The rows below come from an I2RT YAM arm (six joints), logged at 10 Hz.
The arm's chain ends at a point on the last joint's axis. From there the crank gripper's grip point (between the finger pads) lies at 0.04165 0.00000 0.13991 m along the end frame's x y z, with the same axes.
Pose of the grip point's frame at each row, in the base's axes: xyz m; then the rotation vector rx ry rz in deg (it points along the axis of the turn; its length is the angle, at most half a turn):
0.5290, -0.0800, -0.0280, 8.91, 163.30, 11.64
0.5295, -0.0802, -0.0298, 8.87, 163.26, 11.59
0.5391, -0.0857, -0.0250, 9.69, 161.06, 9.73
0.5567, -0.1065, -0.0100, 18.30, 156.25, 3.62
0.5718, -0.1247, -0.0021, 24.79, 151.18, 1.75
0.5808, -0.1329, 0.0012, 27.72, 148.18, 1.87
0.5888, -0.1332, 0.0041, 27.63, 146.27, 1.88
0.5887, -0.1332, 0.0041, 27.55, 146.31, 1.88
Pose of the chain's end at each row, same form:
0.5292, -0.1025, 0.1162, 8.91, 163.30, 11.64
0.5296, -0.1026, 0.1144, 8.87, 163.26, 11.59
0.5335, -0.1051, 0.1196, 9.69, 161.06, 9.73
0.5399, -0.1160, 0.1347, 18.30, 156.25, 3.62
0.5442, -0.1303, 0.1411, 24.79, 151.18, 1.75
0.5467, -0.1379, 0.1431, 27.72, 148.18, 1.87
0.5501, -0.1374, 0.1448, 27.63, 146.27, 1.88
0.5501, -0.1374, 0.1448, 27.55, 146.31, 1.88

